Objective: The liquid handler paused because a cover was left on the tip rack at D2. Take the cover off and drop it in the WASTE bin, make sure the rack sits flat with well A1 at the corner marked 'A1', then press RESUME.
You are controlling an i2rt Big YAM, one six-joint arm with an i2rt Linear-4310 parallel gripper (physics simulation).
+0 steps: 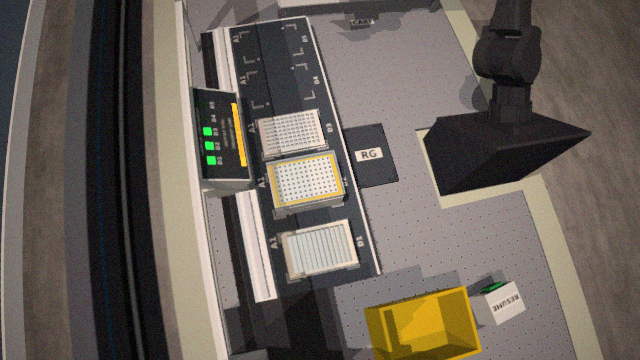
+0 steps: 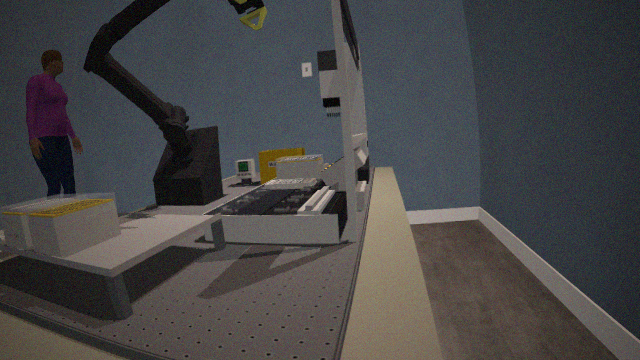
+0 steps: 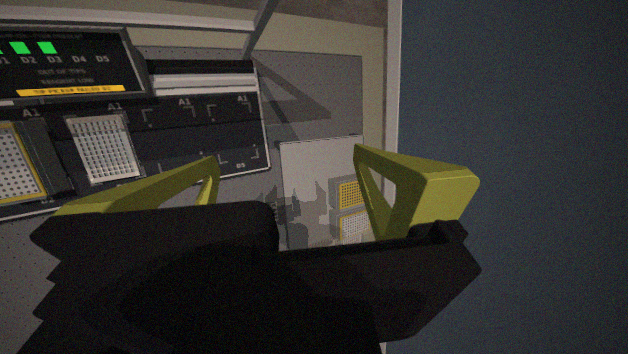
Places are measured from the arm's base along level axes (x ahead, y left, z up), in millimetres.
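Pixels of known places: gripper, fingertip midpoint: (image 2: pixel 251 16) (image 3: pixel 286 157); arm's base, link origin: (image 1: pixel 509 125) (image 2: pixel 186 150).
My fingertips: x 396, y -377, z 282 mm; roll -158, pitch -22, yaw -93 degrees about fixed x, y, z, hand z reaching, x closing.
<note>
Ahead of a thing's pixels: the offset from my fingertips to its top centre. "pt": to the spot under its first point.
The tip rack {12 mm ahead, 371 mm left, 335 mm down} (image 1: pixel 306 181) (image 2: pixel 300 167) (image 3: pixel 14 167) with a yellow rim stands in slot D2, beside the printed A1 mark {pt 90 mm ahead, 333 mm left, 406 mm down} (image 1: pixel 261 181) (image 3: pixel 31 113). A thin grey, see-through edge shows around its top; the clear cover is hard to make out. The rack looks level; which of its corners is well A1 cannot be told. The yellow WASTE bin {122 mm back, 688 mm left, 324 mm down} (image 1: pixel 464 320) (image 2: pixel 267 167) stands past D1. The white RESUME box {291 mm back, 693 mm left, 354 mm down} (image 1: pixel 506 303) (image 2: pixel 245 169) with a green top is beside it. My gripper (image 2: pixel 255 21) (image 3: pixel 286 157) is open and empty, high above the deck.
A ribbed labware piece {16 mm ahead, 495 mm left, 374 mm down} (image 1: pixel 321 250) sits in D1 and a white plate {8 mm ahead, 247 mm left, 391 mm down} (image 1: pixel 291 132) (image 3: pixel 106 149) in D3. The status display {pt 143 mm ahead, 249 mm left, 341 mm down} (image 1: pixel 222 135) (image 3: pixel 65 67) stands behind the deck. A dark RG pad {153 mm back, 311 mm left, 445 mm down} (image 1: pixel 372 172) lies in front. A raised cart {277 mm back, 234 mm right, 393 mm down} (image 2: pixel 150 240) (image 3: pixel 305 162) carries more racks.
</note>
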